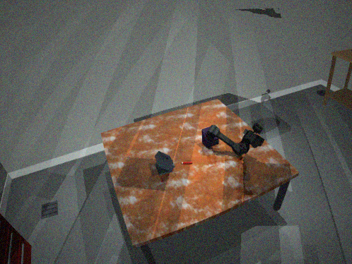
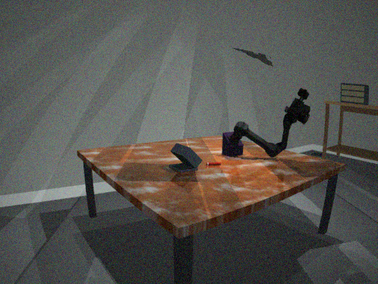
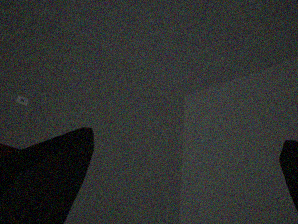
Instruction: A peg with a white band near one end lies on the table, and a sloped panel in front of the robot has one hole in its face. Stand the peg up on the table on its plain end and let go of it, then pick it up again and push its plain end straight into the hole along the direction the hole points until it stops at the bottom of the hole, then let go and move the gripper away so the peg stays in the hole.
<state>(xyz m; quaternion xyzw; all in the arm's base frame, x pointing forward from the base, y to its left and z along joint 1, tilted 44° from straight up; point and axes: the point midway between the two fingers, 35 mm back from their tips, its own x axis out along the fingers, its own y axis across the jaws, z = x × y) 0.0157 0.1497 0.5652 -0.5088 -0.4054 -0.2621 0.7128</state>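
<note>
Now: the peg 45 cm to the right of my gripper tip, 41 cm below it and 22 cm ahead of it. Round my gripper tip: sloped panel (50 cm to the right, 36 cm ahead, 35 cm below).
</note>
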